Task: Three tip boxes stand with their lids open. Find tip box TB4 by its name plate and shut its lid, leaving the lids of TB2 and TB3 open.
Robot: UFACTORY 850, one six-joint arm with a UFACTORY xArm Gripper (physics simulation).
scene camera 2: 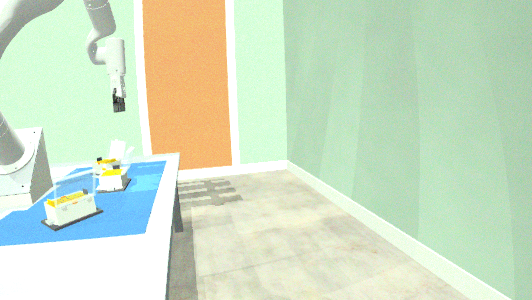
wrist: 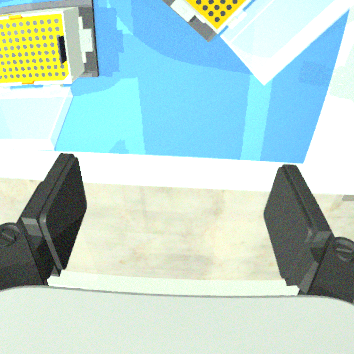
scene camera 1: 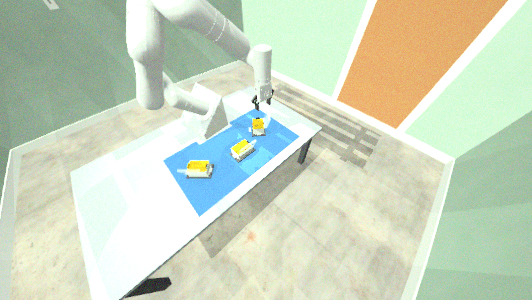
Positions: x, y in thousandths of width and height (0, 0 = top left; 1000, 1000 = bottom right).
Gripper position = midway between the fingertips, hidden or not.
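My gripper (wrist: 499, 521) visible. Clear lid (scene camera 2: 144, 625), visible too.
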